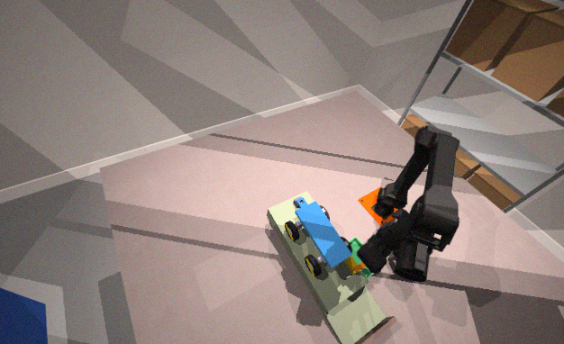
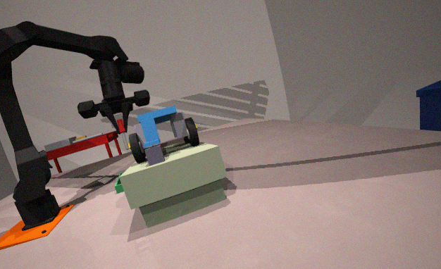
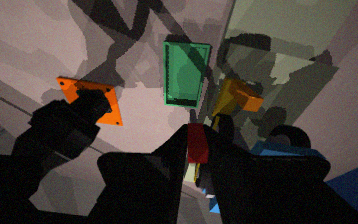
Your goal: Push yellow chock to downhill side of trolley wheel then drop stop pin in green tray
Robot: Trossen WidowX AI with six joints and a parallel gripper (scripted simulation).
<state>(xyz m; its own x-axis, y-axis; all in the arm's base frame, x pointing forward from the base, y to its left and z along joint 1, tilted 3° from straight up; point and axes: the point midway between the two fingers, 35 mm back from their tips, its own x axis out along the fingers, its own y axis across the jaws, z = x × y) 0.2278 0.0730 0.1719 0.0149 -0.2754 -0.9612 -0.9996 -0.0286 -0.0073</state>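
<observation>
Now: gripper tip right at the red-headed stop pin. Also, from my gripper tip: blue trolley 110 mm to the right, 90 mm ahead, 20 mm below; yellow chock 50 mm below, 50 mm ahead; green tray 140 mm below, 20 mm behind.
</observation>
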